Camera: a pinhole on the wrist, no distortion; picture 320 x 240 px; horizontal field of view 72.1 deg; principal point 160.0 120.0 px. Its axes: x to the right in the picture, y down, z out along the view. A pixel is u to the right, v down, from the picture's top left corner.
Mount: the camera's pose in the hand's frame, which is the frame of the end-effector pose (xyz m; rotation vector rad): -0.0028 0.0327 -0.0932 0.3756 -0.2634 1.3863
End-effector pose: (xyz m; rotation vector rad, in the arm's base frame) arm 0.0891 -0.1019 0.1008 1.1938 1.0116 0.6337
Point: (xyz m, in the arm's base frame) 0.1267 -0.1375 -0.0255
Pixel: 62.9 80.4
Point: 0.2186 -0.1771 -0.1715
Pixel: 51.5 58.4
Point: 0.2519 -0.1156 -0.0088
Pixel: 159.1 50.2
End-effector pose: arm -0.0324 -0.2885 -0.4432 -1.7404 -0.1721 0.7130
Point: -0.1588 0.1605 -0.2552
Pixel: 134.2 108.1
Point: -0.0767 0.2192 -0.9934
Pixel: outside the picture
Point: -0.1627 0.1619 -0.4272
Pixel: 197.2 93.2
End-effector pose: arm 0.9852 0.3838 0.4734 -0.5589 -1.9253 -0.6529
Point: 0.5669 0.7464 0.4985
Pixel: 260.7 53.9
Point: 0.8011 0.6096 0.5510
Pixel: 303.3 24.8
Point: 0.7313 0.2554 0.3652
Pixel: 27.3 109.3
